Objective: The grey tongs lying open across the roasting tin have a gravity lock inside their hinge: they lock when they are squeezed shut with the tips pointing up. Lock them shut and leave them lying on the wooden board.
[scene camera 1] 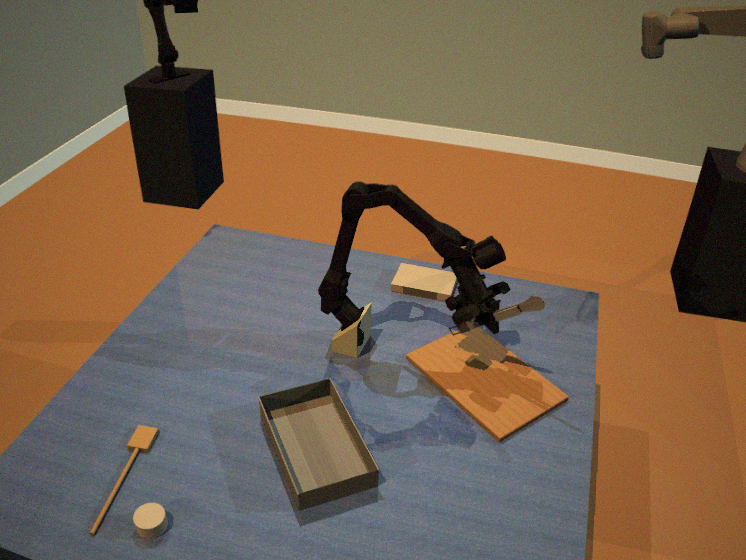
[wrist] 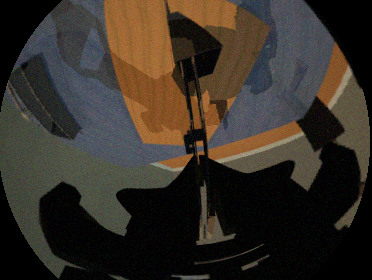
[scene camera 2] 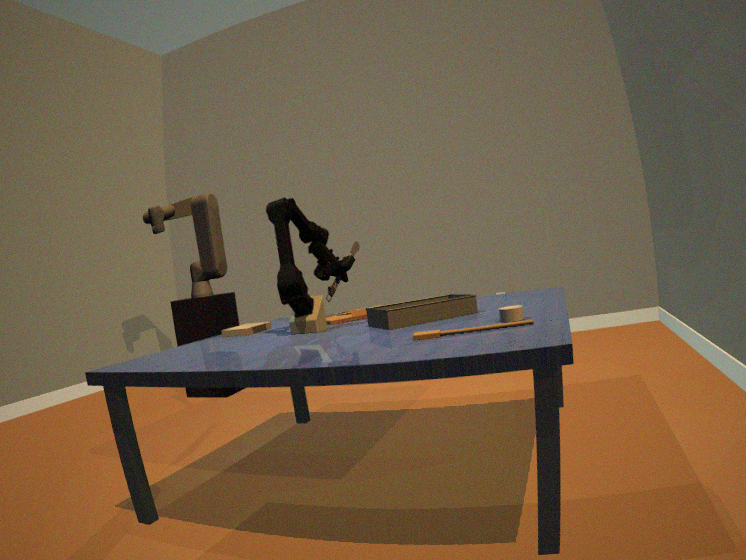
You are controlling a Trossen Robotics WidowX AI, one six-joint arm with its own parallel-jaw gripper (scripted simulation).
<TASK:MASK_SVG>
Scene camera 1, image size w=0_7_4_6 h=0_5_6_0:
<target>my gripper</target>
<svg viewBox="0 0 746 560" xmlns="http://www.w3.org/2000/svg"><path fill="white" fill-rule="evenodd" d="M479 272L459 282L460 286L457 287L459 295L456 297L450 296L445 302L450 311L456 310L452 316L455 325L476 318L489 331L497 334L499 332L499 322L495 322L492 314L499 310L499 303L501 301L495 301L493 297L501 293L506 294L510 291L510 288L504 281L487 288L483 281L486 277Z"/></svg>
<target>pale block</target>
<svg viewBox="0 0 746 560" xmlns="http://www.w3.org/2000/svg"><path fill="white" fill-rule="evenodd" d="M391 283L391 291L445 301L452 296L457 278L454 272L401 263Z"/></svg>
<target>wooden spatula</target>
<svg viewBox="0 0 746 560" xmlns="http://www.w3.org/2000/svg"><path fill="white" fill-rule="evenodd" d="M159 428L139 425L134 431L127 445L128 449L134 449L134 452L93 528L90 530L92 536L98 530L98 526L103 520L102 518L105 516L108 507L113 501L113 497L115 497L138 452L149 452L153 441L159 433Z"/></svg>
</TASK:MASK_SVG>
